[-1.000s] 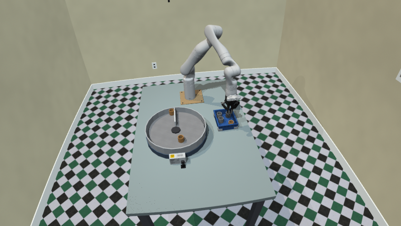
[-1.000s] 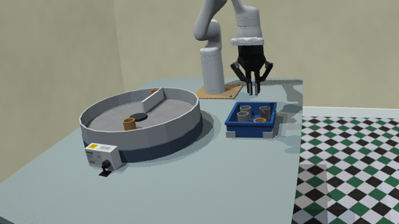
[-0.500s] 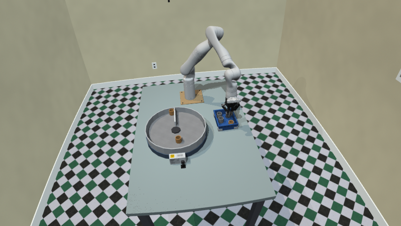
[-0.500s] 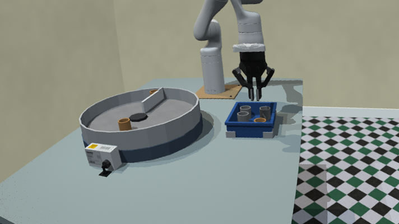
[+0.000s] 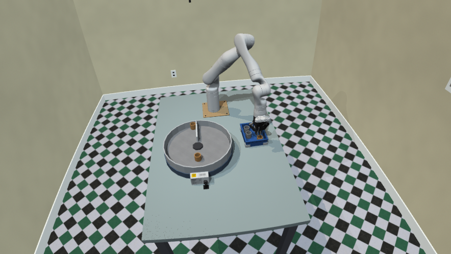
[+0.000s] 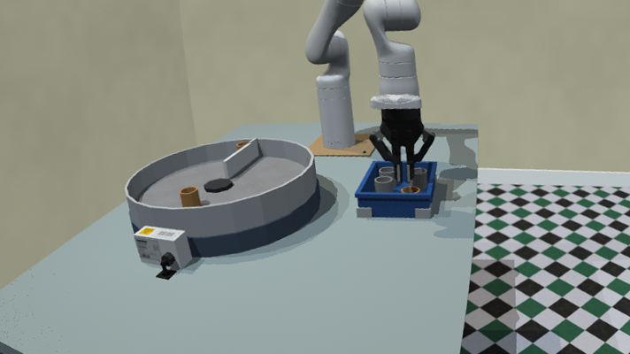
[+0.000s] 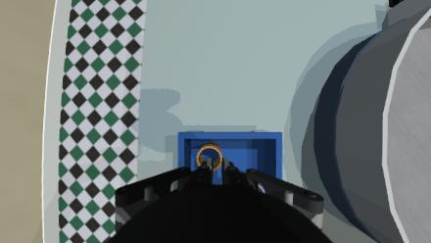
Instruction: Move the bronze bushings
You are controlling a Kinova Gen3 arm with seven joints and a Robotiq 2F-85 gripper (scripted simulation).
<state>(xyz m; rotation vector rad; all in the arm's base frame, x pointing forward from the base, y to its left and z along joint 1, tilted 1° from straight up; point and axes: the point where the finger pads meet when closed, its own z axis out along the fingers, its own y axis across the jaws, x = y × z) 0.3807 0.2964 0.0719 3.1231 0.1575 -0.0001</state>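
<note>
The blue crate lies 50 mm behind my hand, 20 mm to the right of it and 50 mm below it. Round my hand: turntable disc: 80 mm ahead, 380 mm to the right, 30 mm below.
</note>
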